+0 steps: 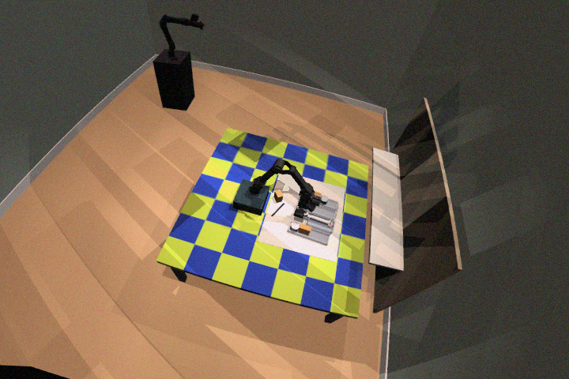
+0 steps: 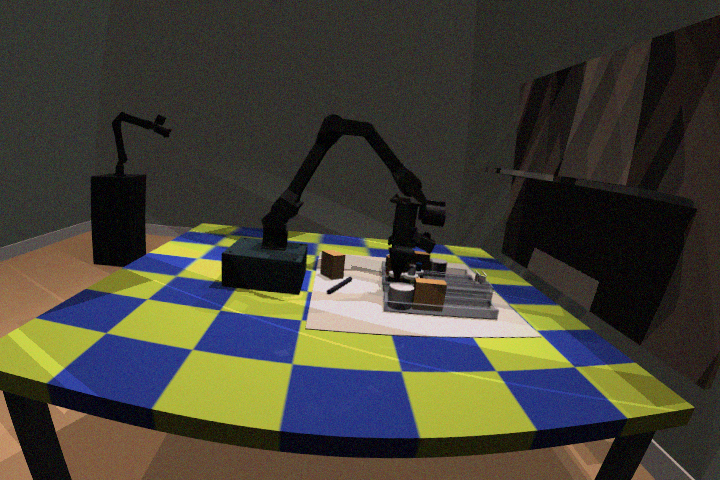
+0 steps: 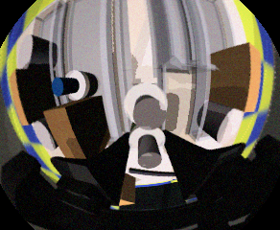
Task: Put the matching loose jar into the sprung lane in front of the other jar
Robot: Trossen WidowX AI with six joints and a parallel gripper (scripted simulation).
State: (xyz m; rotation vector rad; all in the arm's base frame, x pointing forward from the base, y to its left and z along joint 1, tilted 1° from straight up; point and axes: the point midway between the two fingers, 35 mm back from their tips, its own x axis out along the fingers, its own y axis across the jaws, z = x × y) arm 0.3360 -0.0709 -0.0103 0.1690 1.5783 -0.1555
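The black pen is 150 mm behind my gripper tip, 10 mm to the left of it and 30 mm below it.
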